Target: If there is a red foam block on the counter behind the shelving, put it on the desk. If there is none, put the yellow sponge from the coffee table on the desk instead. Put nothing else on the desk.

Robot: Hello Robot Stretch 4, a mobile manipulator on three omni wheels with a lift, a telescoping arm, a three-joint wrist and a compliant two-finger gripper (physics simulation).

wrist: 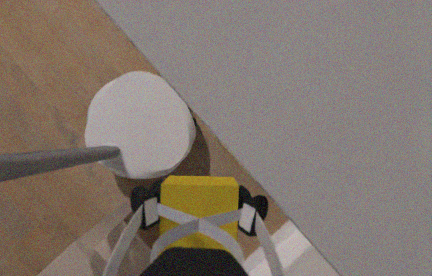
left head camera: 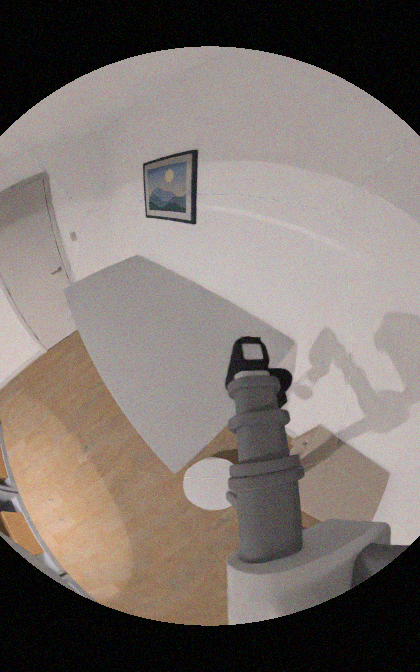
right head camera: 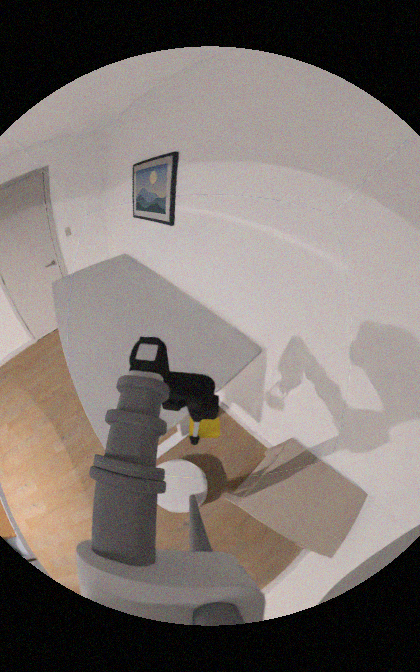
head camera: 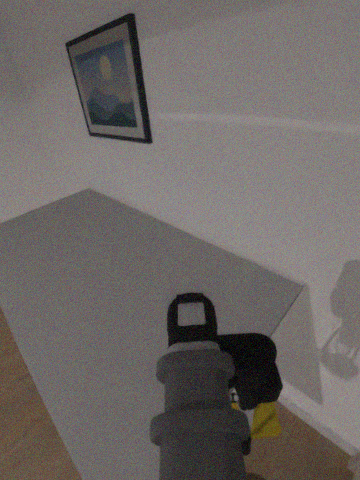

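Where they show: gripper, fingertip midpoint: (wrist: 200,197); robot's base, link origin: (wrist: 149,127).
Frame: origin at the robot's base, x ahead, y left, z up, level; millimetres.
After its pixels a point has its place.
My gripper (right head camera: 201,431) (wrist: 200,197) @[x 260, y -88, z 886 mm] is shut on the yellow sponge (head camera: 266,421) @[x 250, y -141, z 930 mm] (right head camera: 210,428) (wrist: 199,190) @[x 260, y -72, z 930 mm], which sits between the two fingertips in the wrist view. The desk (head camera: 100,280) @[x 726, y 340, z 922 mm] (left head camera: 150,325) (right head camera: 110,310) (wrist: 325,100) @[x 361, y 7, z 922 mm] is a large grey top. In the wrist view its edge runs diagonally just to the right of the sponge, and the sponge shows against the floor and outside that edge. The arm hides part of the desk in the head views. The coffee table (left head camera: 350,480) (right head camera: 320,505) stands at the lower right. A red foam block does not show.
A white round disc (left head camera: 207,484) (right head camera: 175,487) (wrist: 137,120) @[x 0, y 20, z 187 mm] is low beside the arm. The wall behind the desk carries a framed picture (head camera: 107,85) @[x 1321, y 298, z 1539 mm] (left head camera: 170,187) (right head camera: 154,187). A door (left head camera: 27,265) (right head camera: 27,250) is at the left. A grey frame (left head camera: 7,492) with orange-brown panels shows at the lower left.
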